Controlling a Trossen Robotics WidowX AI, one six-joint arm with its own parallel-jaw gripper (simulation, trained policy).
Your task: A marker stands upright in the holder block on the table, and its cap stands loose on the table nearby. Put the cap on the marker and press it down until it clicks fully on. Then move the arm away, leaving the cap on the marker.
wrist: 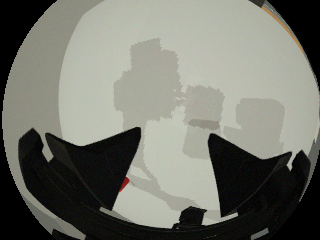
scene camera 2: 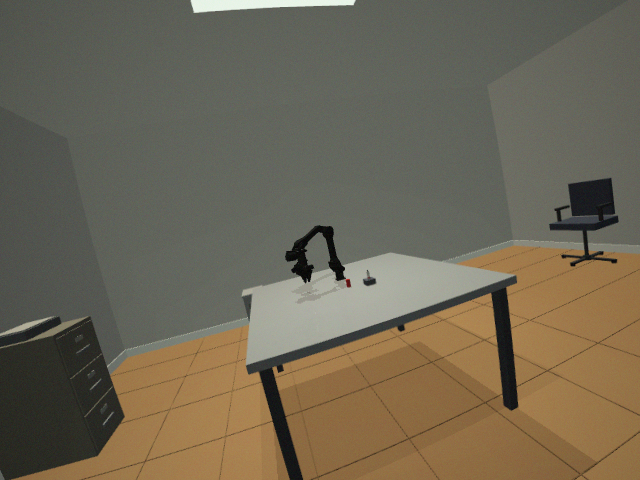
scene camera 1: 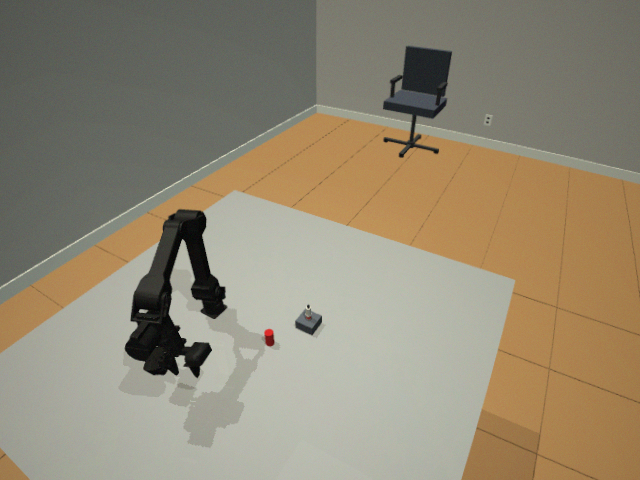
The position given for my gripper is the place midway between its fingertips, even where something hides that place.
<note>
In view: my gripper (scene camera 1: 187, 375).
My gripper also shows in the wrist view (wrist: 175, 135).
</note>
